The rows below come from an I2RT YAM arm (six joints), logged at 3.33 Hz.
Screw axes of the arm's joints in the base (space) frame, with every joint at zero. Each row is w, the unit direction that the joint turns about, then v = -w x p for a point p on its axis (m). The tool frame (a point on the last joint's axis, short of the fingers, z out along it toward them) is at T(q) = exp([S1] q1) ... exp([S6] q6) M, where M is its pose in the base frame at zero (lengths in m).
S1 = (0, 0, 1, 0.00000, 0.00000, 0.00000)
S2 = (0, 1, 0, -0.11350, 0.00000, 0.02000)
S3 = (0, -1, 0, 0.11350, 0.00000, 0.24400)
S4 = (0, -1, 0, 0.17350, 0.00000, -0.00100)
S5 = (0, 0, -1, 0.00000, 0.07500, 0.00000)
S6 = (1, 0, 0, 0.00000, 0.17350, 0.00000)
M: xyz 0.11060 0.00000 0.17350 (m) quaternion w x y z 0.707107 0 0.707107 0
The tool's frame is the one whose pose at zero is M.
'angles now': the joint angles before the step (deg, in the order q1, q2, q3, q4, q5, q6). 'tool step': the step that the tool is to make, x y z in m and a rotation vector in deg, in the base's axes. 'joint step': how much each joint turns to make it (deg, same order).
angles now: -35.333, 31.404, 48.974, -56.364, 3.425, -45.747
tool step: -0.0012, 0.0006, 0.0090, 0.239, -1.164, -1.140
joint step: 0.013, 0.571, 2.091, -0.797, 0.363, 1.399
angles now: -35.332, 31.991, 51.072, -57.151, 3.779, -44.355
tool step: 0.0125, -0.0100, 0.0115, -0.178, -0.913, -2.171
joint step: -0.007, 4.362, 2.686, 2.396, 1.478, 1.631
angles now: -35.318, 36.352, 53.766, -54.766, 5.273, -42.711
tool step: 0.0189, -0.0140, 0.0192, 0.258, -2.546, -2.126
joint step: -0.032, 6.261, 4.773, 3.160, 0.681, 2.611
